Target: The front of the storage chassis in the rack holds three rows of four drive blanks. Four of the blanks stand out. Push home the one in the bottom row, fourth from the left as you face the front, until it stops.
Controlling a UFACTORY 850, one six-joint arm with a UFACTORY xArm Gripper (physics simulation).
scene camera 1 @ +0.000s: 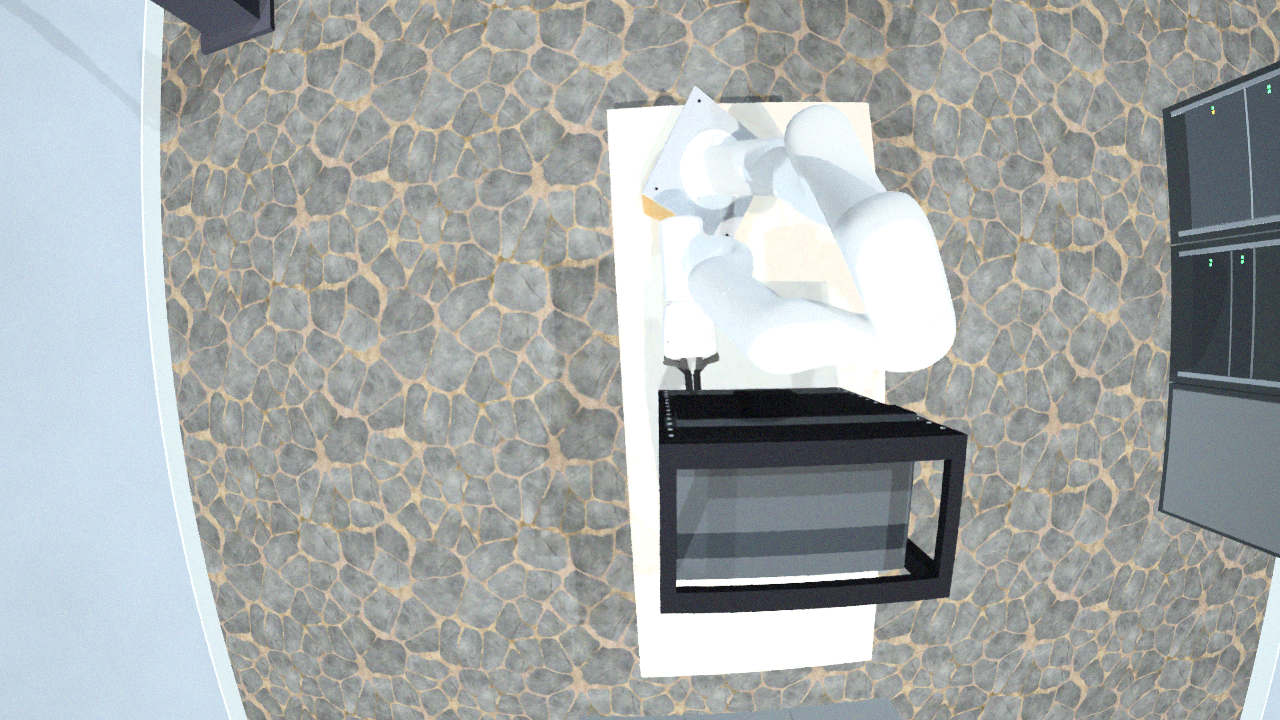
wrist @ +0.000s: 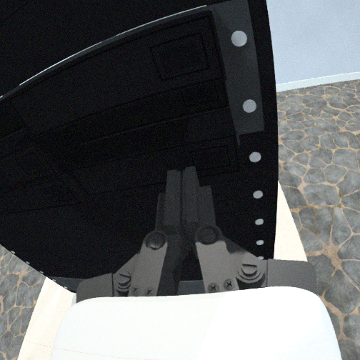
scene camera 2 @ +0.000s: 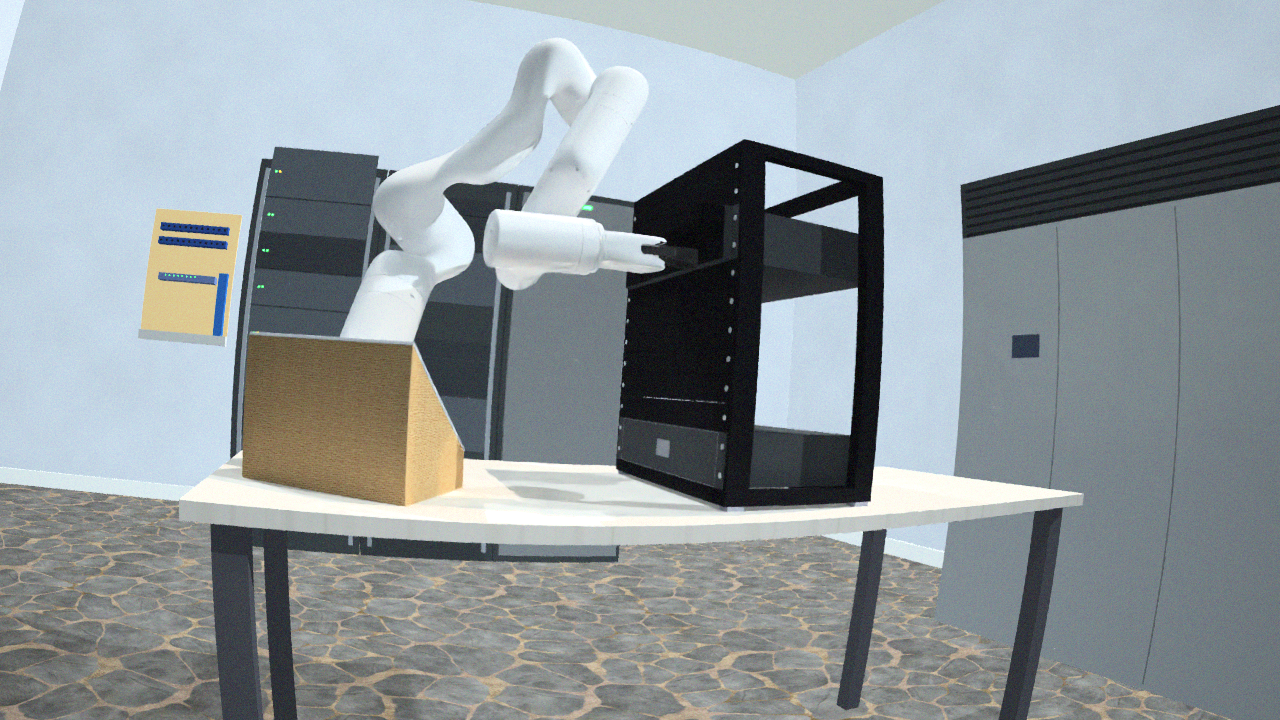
Labels:
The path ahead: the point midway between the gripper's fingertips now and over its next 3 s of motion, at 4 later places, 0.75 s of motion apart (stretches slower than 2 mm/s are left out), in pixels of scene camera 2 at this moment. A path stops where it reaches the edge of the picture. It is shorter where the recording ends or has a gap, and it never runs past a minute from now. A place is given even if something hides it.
My gripper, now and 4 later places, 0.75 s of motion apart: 695, 259; 699, 259; 705, 260; 684, 264; 701, 258

